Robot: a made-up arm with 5 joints.
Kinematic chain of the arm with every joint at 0, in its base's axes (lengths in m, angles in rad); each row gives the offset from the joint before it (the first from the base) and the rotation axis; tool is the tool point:
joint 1: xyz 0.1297 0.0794 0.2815 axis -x
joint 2: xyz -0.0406 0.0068 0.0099 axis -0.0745 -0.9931 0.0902
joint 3: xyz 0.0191 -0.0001 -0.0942 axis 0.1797 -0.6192 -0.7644
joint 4: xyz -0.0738 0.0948 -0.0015 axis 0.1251 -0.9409 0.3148
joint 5: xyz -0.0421 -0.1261 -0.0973 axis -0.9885 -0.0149 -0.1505
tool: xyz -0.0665 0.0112 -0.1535
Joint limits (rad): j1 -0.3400..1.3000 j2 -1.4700..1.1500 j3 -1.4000..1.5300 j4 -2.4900..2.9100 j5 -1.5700..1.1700
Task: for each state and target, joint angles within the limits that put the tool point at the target. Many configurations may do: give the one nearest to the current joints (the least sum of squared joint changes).
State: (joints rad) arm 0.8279 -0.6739 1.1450 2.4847 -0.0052
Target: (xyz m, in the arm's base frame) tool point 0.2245 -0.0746 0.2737
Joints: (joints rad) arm 0.7457 -1.1326 1.1975 2.0415 0.0248
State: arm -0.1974 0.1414 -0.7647 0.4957 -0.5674
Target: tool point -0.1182 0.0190 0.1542
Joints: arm -0.2541 0.0115 -1.1029 0.3632 -1.3548
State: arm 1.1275 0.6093 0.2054 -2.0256 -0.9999
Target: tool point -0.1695 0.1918 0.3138
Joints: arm 0.7151 0.1749 -0.5886 -1.7853 -0.5562
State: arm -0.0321 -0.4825 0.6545 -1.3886 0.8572
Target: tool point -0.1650 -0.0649 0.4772
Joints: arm -0.3400 -0.8972 -0.0845 -1.0285 0.8561
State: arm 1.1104 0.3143 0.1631 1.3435 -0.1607
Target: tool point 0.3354 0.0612 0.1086
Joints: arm 0.9064 0.3031 0.0360 1.6401 -0.3478
